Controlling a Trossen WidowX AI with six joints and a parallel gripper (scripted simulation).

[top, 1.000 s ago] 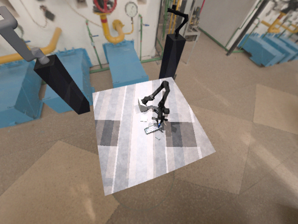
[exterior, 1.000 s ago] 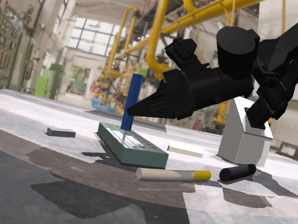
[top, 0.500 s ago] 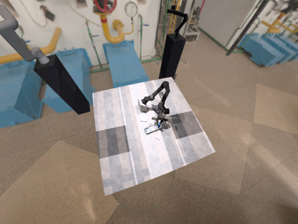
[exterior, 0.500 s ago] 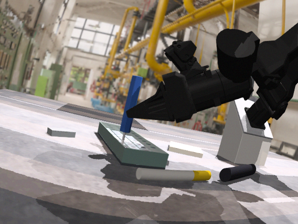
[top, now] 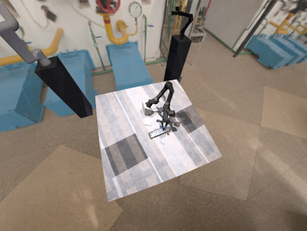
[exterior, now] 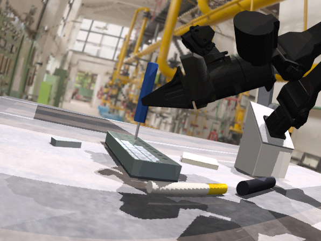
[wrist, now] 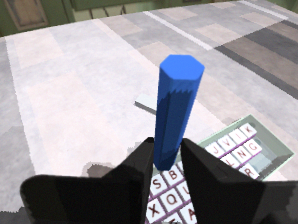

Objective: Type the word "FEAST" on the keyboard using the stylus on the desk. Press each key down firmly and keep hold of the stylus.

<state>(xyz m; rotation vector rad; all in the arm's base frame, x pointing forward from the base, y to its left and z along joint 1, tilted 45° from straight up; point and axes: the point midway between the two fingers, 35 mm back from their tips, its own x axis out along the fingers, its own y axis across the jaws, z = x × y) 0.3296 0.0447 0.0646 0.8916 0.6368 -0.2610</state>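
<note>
Now: the grey block 110 mm ahead of my gripper tip, 100 mm below it and 50 mm to the right of it. Also, from my gripper tip: blue stylus 20 mm below; yellow marker 100 mm to the left, 90 mm below, 70 mm behind; grey stylus tip 50 mm below.
</note>
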